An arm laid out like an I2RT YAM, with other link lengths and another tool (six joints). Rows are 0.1 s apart.
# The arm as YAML. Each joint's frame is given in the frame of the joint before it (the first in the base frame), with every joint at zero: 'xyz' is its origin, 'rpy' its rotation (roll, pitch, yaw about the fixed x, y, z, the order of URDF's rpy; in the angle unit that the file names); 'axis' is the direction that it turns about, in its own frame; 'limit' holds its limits. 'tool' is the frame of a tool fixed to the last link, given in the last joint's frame.
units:
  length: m
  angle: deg
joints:
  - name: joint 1
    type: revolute
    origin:
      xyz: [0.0, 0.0, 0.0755]
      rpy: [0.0, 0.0, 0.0]
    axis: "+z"
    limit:
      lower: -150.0
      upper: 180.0
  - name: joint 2
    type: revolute
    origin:
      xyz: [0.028, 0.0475, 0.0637]
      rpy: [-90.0, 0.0, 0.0]
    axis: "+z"
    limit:
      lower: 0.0
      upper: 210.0
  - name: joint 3
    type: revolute
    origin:
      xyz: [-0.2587, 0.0, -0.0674]
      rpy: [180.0, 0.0, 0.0]
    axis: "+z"
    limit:
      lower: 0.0
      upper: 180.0
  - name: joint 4
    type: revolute
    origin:
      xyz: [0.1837, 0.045, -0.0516]
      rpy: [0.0, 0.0, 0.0]
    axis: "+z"
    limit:
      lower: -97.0
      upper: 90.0
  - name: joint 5
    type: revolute
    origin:
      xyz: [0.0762, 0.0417, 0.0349]
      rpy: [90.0, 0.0, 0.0]
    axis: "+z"
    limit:
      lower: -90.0
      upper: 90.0
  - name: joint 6
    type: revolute
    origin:
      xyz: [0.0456, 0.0, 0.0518]
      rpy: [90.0, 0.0, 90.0]
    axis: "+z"
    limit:
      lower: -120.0
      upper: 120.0
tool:
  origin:
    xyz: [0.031, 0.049, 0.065]
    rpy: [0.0, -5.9, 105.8]
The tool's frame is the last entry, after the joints.
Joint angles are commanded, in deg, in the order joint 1, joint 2, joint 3, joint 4, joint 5, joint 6. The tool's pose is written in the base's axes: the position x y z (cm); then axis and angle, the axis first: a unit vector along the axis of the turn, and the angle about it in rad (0 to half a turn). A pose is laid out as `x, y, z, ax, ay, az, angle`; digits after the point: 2 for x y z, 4 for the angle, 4 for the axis.
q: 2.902, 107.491, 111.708, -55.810, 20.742, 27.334
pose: 34.49, -2.97, 26.28, 0.4085, 0.9112, -0.0539, 2.3019
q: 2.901, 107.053, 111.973, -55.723, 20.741, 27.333
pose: 34.48, -2.97, 26.64, 0.4102, 0.9106, -0.0509, 2.2896
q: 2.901, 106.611, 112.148, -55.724, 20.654, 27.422
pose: 34.42, -2.95, 26.95, 0.4120, 0.9100, -0.0475, 2.2806
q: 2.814, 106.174, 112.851, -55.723, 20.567, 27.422
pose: 34.46, -2.98, 27.48, 0.4148, 0.9089, -0.0428, 2.2634
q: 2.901, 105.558, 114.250, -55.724, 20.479, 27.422
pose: 34.58, -2.91, 28.41, 0.4181, 0.9078, -0.0338, 2.2327
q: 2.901, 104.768, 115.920, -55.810, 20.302, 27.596
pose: 34.65, -2.86, 29.54, 0.4240, 0.9054, -0.0223, 2.1971
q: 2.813, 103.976, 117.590, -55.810, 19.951, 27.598
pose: 34.69, -2.84, 30.70, 0.4287, 0.9034, -0.0097, 2.1611
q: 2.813, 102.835, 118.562, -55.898, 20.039, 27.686
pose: 34.45, -2.86, 31.75, 0.4339, 0.9010, -0.0018, 2.1296
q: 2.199, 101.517, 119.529, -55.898, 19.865, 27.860
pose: 34.12, -3.20, 32.90, 0.4443, 0.8959, 0.0070, 2.0956
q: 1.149, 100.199, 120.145, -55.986, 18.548, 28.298
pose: 33.73, -3.55, 33.81, 0.4548, 0.8903, 0.0227, 2.0743
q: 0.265, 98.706, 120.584, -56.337, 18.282, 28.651
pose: 33.11, -3.99, 34.72, 0.4666, 0.8840, 0.0286, 2.0514
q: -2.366, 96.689, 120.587, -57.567, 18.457, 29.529
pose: 31.82, -5.41, 35.52, 0.4961, 0.8680, 0.0204, 2.0384
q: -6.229, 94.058, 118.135, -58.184, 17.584, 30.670
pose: 30.15, -7.13, 35.54, 0.5298, 0.8481, 0.0108, 2.0495
